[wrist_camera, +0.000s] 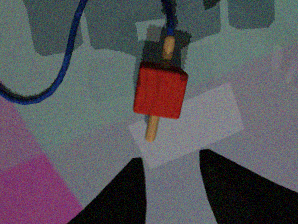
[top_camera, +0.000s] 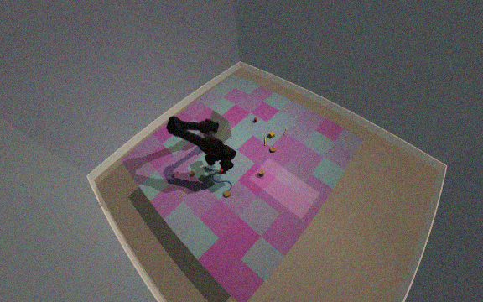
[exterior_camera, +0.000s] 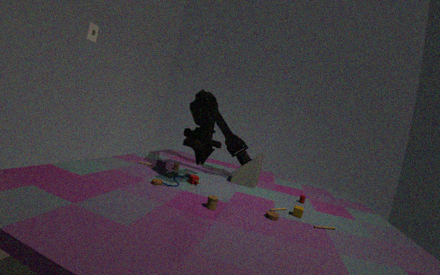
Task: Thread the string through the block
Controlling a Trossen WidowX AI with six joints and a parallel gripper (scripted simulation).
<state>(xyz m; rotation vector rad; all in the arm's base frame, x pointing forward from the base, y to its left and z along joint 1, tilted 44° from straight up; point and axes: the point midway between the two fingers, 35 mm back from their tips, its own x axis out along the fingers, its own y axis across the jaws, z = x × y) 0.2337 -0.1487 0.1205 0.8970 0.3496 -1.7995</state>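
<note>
Now: the red block 70 mm below my gripper tip, 20 mm to the right of it and 10 mm behind it. The rest, counted from my gripper tip: yellow cube (390 mm to the left, 110 mm ahead, 70 mm below).
</note>
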